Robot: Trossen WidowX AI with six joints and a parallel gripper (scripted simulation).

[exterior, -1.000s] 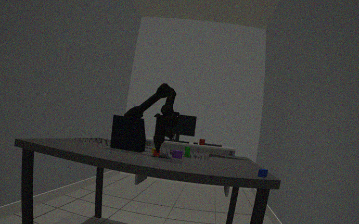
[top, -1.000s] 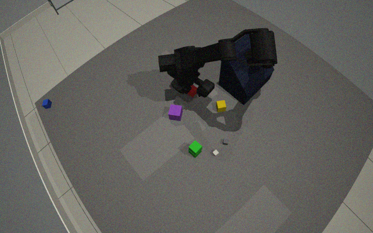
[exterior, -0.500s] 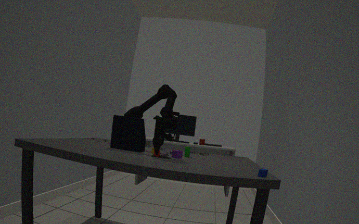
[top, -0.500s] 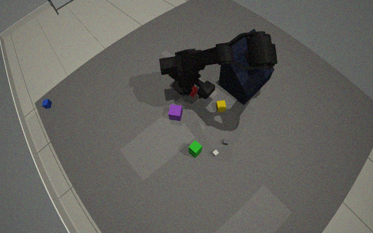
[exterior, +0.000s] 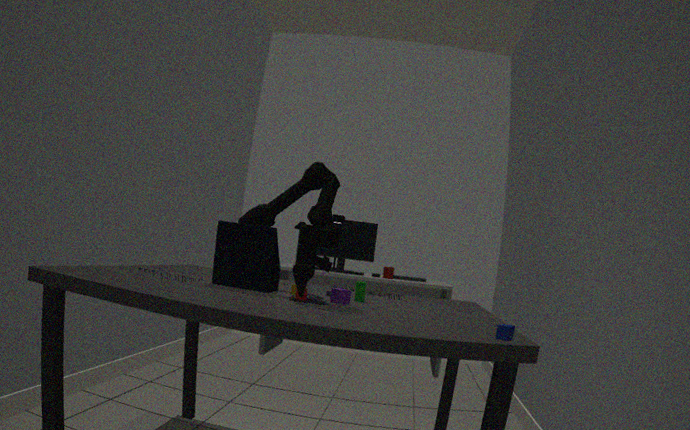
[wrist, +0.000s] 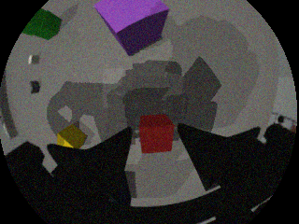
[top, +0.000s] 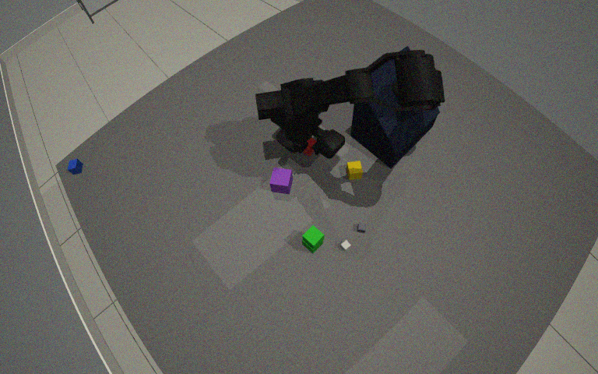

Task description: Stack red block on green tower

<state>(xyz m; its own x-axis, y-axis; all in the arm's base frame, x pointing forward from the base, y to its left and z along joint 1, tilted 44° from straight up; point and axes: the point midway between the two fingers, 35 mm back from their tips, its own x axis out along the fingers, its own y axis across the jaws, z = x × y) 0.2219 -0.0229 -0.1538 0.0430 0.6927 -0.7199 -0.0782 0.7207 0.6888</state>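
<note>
My gripper tip is now 180 mm to the right of the green block, 170 mm short of it and 10 mm below it. Round my gripper tip: red block: 10 mm above; purple cube: 120 mm ahead, 30 mm to the left, 10 mm above; yellow cube: 130 mm to the left, 30 mm behind, 10 mm above.
</note>
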